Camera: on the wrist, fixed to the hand. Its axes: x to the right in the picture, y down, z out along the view.
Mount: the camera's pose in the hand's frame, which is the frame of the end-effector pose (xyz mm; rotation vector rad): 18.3 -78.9 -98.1 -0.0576 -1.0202 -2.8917
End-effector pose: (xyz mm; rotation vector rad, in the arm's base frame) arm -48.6 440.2 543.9 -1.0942 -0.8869 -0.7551
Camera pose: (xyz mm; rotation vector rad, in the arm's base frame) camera -86.5 322.3 573.1 -0.5747 1.7496 1.2800
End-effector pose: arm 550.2 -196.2 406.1 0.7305 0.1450 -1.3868
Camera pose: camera 512.4 -158.4 290.6 0.6432 -0.2126 1.8983
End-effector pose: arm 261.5 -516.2 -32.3 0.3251 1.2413 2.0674
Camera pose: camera 230.2 -546.4 -151.8 -0.3852 0.0117 -0.6764
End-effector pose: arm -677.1 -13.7 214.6 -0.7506 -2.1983 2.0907
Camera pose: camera -686.4 85.4 293.8 2.2240 -0.6800 0.2130
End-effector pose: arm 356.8 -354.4 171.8 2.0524 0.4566 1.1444
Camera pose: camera 287.6 -248.7 157.0 0.0086 1.5163 -1.4213
